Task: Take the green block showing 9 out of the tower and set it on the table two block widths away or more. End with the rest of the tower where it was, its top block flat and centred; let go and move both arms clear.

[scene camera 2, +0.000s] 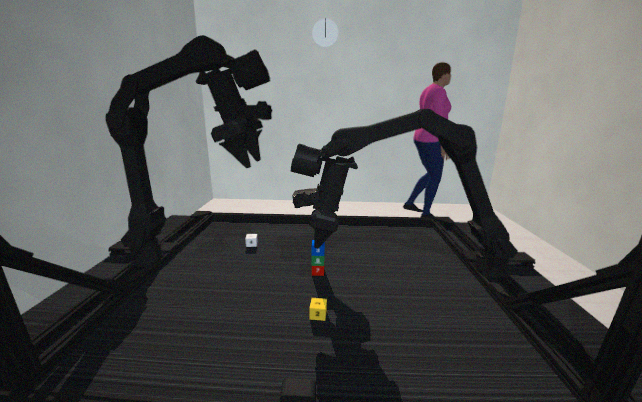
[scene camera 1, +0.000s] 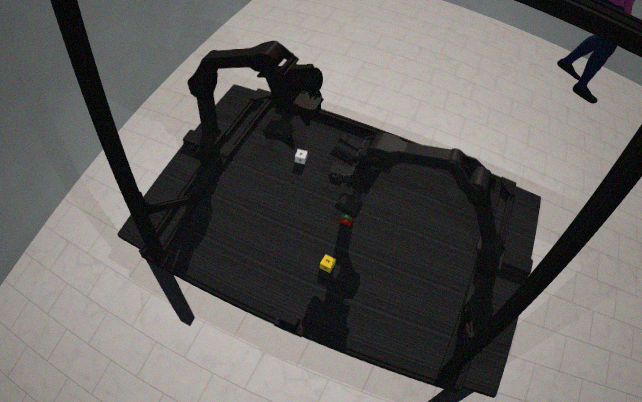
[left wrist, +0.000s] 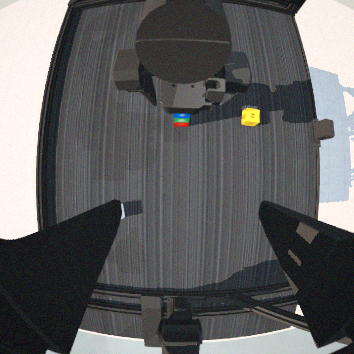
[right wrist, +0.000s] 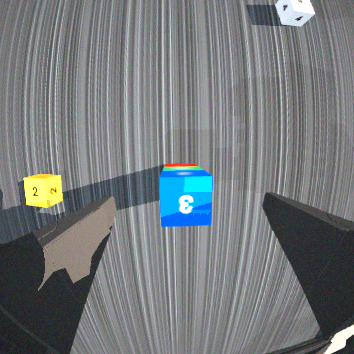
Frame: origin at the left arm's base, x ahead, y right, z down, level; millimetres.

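Where they show: left gripper, fingertip midpoint: (scene camera 2: 254, 164) (scene camera 1: 300, 136) (left wrist: 191, 208); right gripper, fingertip midpoint: (scene camera 2: 317, 239) (right wrist: 191, 201); left arm's base at its link origin: (scene camera 2: 147, 260) (scene camera 1: 211, 163) (left wrist: 179, 307); right arm's base at its link origin: (scene camera 2: 490, 270) (scene camera 1: 485, 270).
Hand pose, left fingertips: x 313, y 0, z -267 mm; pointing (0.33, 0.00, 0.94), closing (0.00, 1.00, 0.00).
Observation:
Things, the pixels of their centre, and the offset from my left fingertips.
- green block at the middle of its body: (left wrist: 181, 112) (scene camera 2: 318, 257) (scene camera 1: 348, 211) dz +243, dx +152, dy -3 mm
- white block at the middle of its body: (right wrist: 293, 8) (scene camera 1: 301, 156) (scene camera 2: 251, 240) dz +272, dx -66, dy -152 mm
The tower stands upright mid-table: a red block showing 7 (scene camera 1: 346, 221) (scene camera 2: 318, 270) (left wrist: 181, 125) at the bottom, the green block (scene camera 1: 346, 217) (scene camera 2: 318, 260) (left wrist: 181, 120) in the middle, and a blue block showing 3 (scene camera 2: 314, 252) (left wrist: 181, 116) (right wrist: 186, 192) on top. My right gripper (scene camera 2: 319, 245) (right wrist: 191, 201) is open and empty over the tower, pointing down. In the right wrist view its fingers stand apart on either side of the blue block; in scene camera 1 it hides that block. My left gripper (scene camera 2: 254, 164) (left wrist: 191, 208) is open and empty, high at the left, well away from the tower.
A yellow block showing 2 (scene camera 1: 327, 263) (scene camera 2: 318, 310) (left wrist: 250, 117) (right wrist: 43, 190) stands nearer scene camera 2 than the tower. A white block (scene camera 1: 300, 156) (scene camera 2: 251, 240) (right wrist: 295, 12) stands farther back, to the left. Dark frame posts (scene camera 1: 95, 110) rise around the table. A person (scene camera 2: 434, 110) is behind it.

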